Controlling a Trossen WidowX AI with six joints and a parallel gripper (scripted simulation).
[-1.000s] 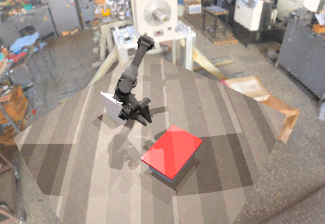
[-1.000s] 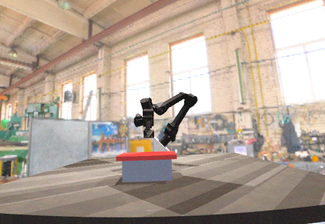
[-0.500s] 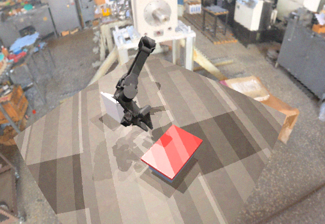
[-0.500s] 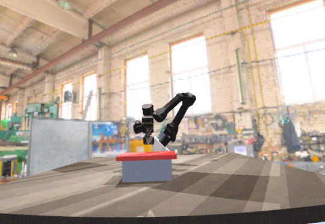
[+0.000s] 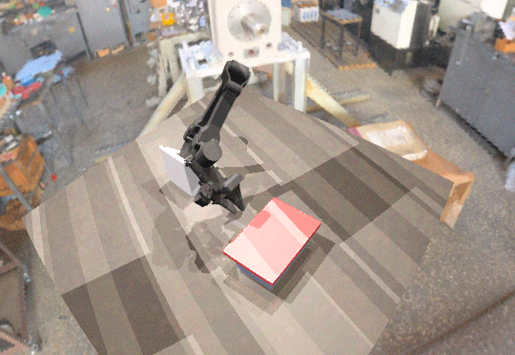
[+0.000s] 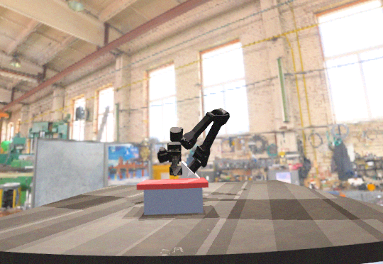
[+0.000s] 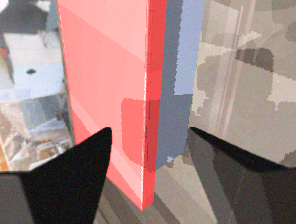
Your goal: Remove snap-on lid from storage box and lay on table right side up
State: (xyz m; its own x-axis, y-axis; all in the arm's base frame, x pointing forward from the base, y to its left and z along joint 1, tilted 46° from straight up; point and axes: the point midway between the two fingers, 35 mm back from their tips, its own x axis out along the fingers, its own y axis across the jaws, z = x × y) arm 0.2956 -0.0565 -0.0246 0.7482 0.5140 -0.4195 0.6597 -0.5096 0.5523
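Now: gripper tip 120 mm short of the flat red lid, 10 mm to the right of it and 30 mm above it. Round my gripper tip: storage box: 120 mm ahead, 10 mm to the left, 80 mm below.
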